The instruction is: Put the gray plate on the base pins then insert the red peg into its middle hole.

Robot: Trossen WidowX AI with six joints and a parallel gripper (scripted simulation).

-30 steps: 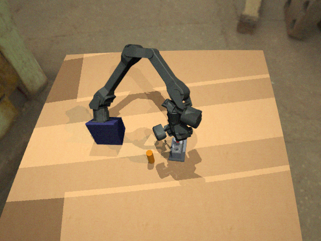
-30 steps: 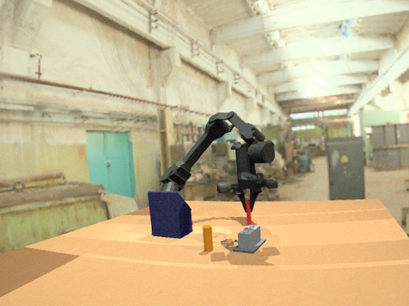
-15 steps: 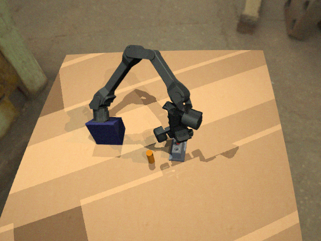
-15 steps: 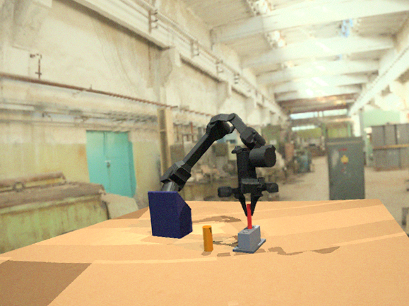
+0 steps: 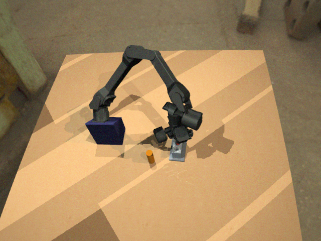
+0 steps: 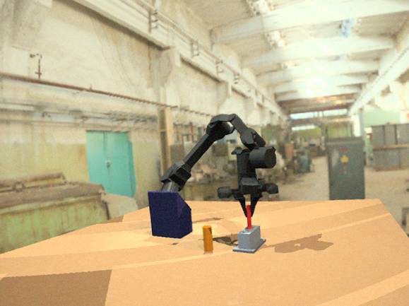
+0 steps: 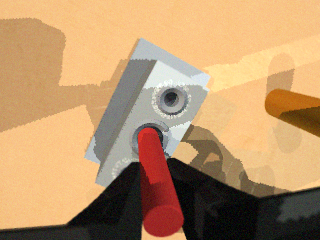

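Now: gripper tip right at the red peg. Round my gripper tip: gray plate 50 mm below; then orange cylinder 110 mm behind, 80 mm to the right, 60 mm below; then flat gray base 90 mm below.
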